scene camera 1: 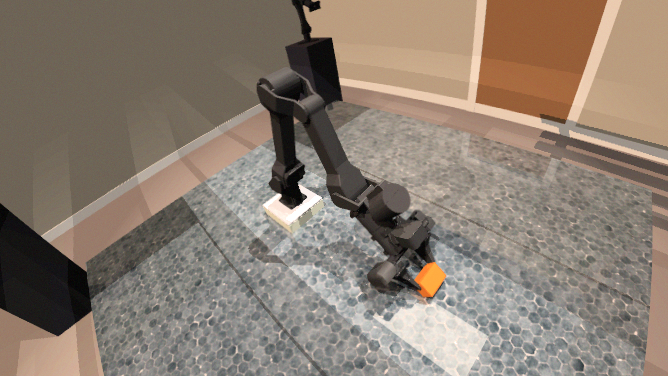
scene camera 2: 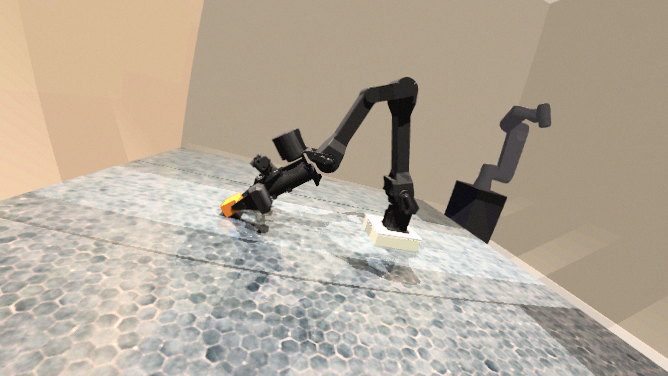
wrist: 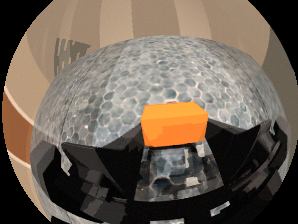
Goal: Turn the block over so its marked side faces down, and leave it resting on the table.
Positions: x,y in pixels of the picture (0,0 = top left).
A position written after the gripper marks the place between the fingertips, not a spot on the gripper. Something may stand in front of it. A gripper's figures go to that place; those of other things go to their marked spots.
Labels:
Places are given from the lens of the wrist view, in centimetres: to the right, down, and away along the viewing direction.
gripper (wrist: 173,124): 2, 1, 10
orange block (wrist: 166,124): 1, 1, 8

